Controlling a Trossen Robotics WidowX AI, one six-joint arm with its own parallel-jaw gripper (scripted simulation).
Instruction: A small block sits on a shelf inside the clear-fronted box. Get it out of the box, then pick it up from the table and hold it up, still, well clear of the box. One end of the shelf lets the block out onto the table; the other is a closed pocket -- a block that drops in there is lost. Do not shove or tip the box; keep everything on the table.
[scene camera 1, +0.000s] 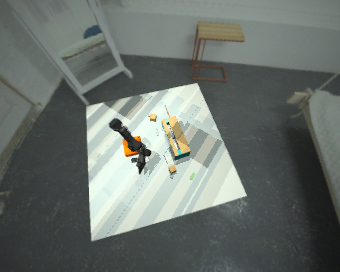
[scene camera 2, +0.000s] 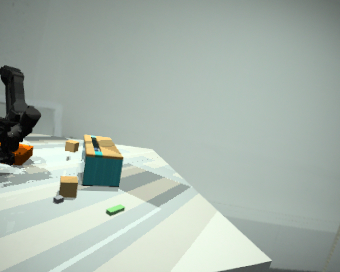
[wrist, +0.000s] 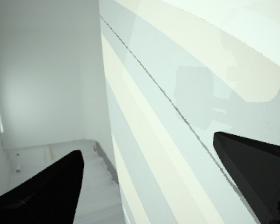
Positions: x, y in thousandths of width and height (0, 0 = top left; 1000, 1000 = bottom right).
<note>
I see my gripper (wrist: 538, 663) and a box (scene camera 2: 304, 619).
The box is seen too in scene camera 1 (scene camera 1: 528, 539). The wrist view does not show the box: it is out of frame.
</note>
